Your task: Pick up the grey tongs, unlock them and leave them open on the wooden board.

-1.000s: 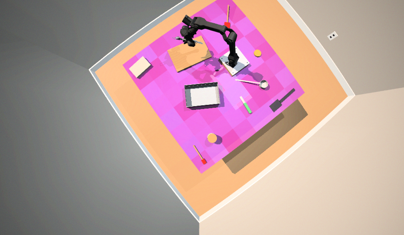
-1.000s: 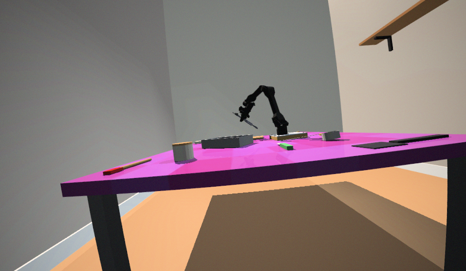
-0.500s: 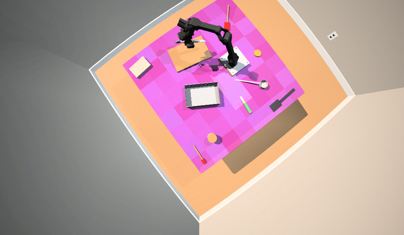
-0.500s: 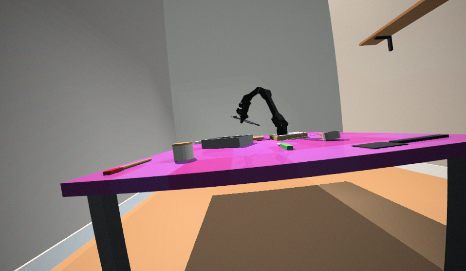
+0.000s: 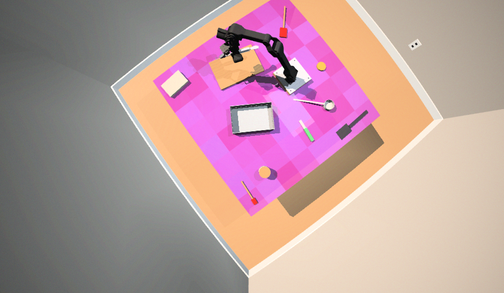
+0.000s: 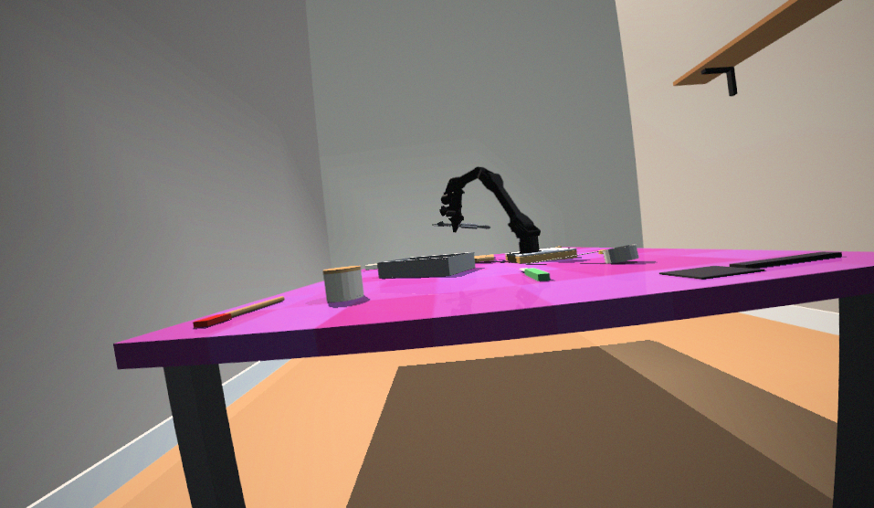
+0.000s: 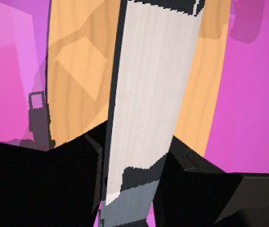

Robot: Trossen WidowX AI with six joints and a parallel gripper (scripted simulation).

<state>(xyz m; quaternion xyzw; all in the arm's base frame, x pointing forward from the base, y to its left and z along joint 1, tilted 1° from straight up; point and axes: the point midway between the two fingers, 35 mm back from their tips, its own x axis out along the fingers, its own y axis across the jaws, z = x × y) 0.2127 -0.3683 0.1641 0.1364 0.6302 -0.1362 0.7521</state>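
The wooden board lies 15 cm below my gripper tip, 1 cm to the left of it and 1 cm behind it. The rest, counted from my gripper tip: beige block (42 cm ahead, 23 cm to the right, 14 cm below); green-ended tool (72 cm to the left, 15 cm below, 4 cm behind); roasting tin (38 cm to the left, 19 cm ahead, 13 cm below).
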